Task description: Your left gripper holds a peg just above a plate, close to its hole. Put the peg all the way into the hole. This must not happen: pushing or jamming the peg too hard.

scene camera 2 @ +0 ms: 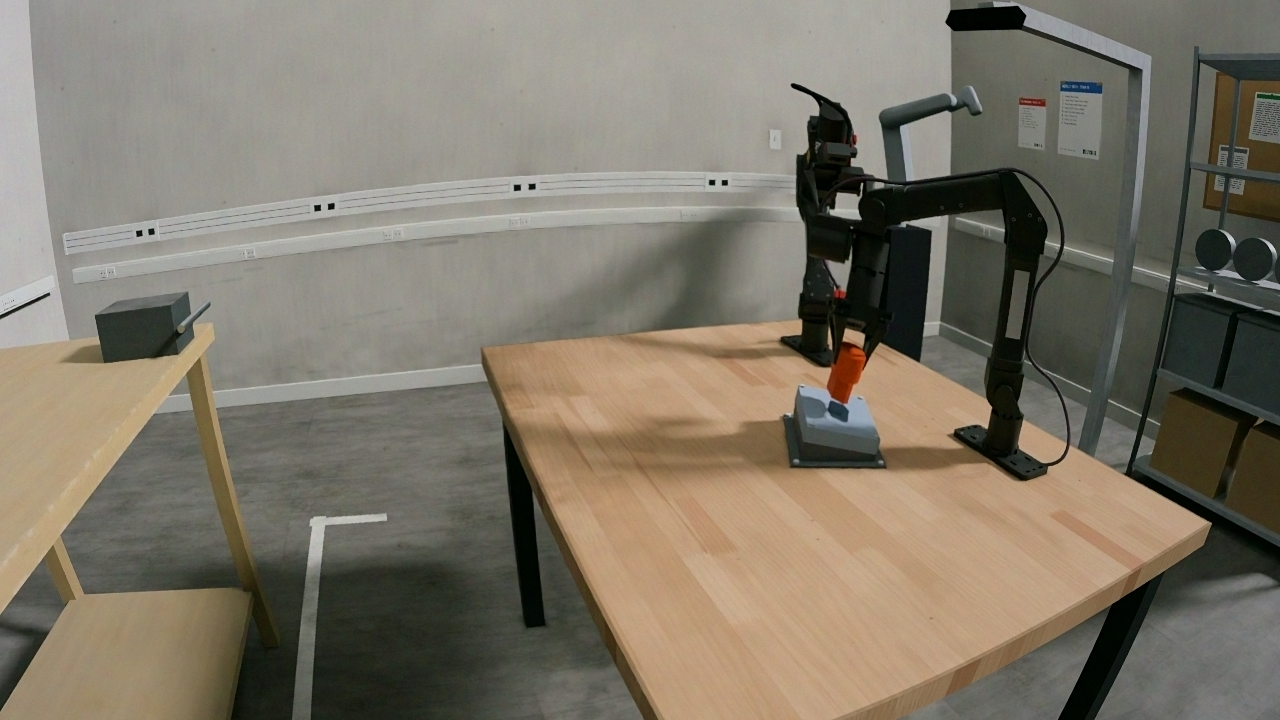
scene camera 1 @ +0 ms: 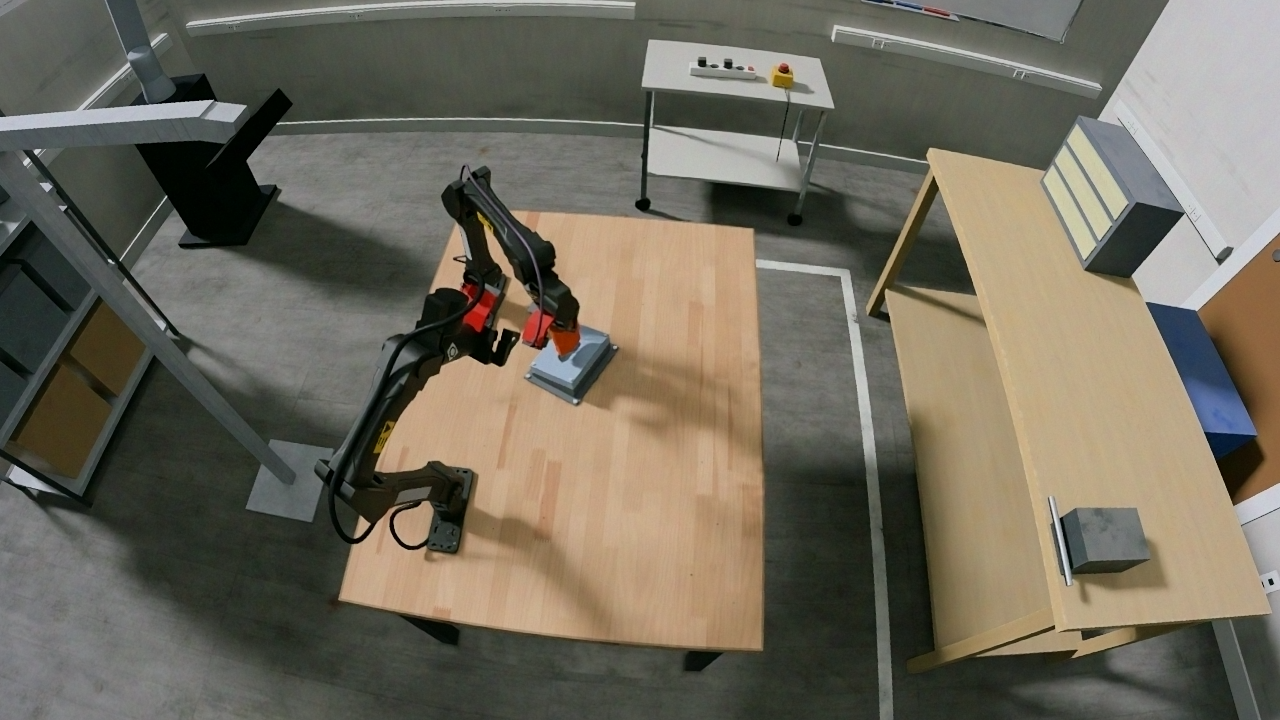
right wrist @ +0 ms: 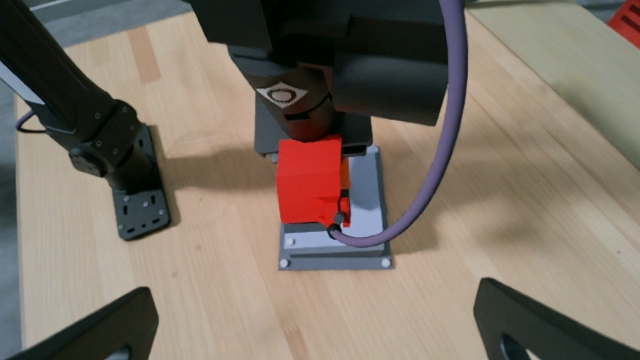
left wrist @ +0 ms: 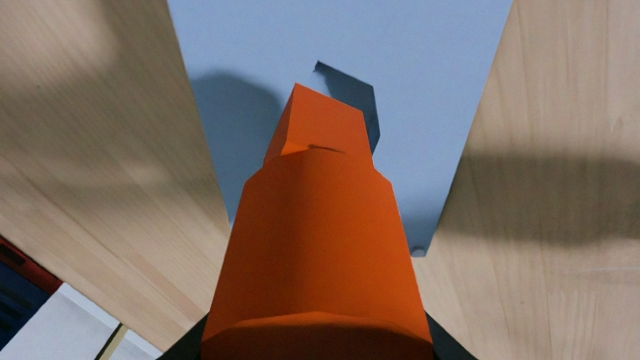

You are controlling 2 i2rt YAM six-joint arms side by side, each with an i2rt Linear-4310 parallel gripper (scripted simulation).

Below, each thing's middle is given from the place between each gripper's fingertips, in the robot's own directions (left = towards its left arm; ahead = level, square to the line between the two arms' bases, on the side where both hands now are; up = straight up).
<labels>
Now: the blue-grey plate (scene camera 2: 813,405) 10 cm below my left hand, 1 cm to the right of it and 1 cm ahead of it. The rest, counted from my left hand: orange peg (scene camera 2: 847,372) (2 cm below, 1 cm to the right).
I see the orange peg 110 mm ahead of my right hand, 160 mm to the left of it and 240 mm below it. Round my right hand: blue-grey plate: 110 mm ahead, 160 mm to the left, 310 mm below.
</labels>
